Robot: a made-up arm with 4 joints. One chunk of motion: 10 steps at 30 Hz.
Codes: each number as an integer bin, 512 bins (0 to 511) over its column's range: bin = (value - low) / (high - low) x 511, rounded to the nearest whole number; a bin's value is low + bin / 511 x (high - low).
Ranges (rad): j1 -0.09..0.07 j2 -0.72..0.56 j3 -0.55..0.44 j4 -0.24..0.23
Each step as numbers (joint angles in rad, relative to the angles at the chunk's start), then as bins.
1 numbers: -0.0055 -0.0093 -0.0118 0.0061
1 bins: 270 284 278 268
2 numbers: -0.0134 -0.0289 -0.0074 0.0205
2 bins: 245 276 280 283
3 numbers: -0.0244 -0.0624 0.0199 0.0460
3 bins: 210 263 294 311
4 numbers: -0.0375 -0.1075 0.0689 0.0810
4 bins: 168 245 319 349
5 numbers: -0.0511 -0.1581 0.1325 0.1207
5 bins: 124 224 352 392
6 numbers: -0.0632 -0.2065 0.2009 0.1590
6 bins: 86 205 388 434
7 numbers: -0.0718 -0.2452 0.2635 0.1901
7 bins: 58 190 420 468
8 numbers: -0.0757 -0.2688 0.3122 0.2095
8 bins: 46 180 445 489
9 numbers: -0.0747 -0.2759 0.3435 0.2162
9 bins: 49 177 461 496
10 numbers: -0.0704 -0.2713 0.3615 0.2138
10 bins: 63 179 470 493
